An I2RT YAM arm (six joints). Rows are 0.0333 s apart.
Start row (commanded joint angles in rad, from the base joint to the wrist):
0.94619, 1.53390, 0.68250, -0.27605, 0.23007, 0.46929
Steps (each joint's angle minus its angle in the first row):
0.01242, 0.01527, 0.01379, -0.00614, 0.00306, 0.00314
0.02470, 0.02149, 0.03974, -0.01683, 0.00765, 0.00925
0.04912, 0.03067, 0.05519, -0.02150, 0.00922, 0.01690
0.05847, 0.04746, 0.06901, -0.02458, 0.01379, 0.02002
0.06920, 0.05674, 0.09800, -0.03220, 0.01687, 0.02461
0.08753, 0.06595, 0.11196, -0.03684, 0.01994, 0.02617
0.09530, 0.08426, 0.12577, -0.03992, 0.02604, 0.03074
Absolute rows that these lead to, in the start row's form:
0.95861, 1.54917, 0.69629, -0.28219, 0.23313, 0.47243
0.97089, 1.55539, 0.72224, -0.29288, 0.23772, 0.47854
0.99531, 1.56457, 0.73769, -0.29755, 0.23929, 0.48619
1.00466, 1.58136, 0.75151, -0.30063, 0.24386, 0.48931
1.01539, 1.59064, 0.78050, -0.30825, 0.24694, 0.49390
1.03372, 1.59985, 0.79446, -0.31289, 0.25001, 0.49546
1.04149, 1.61816, 0.80827, -0.31597, 0.25611, 0.50003

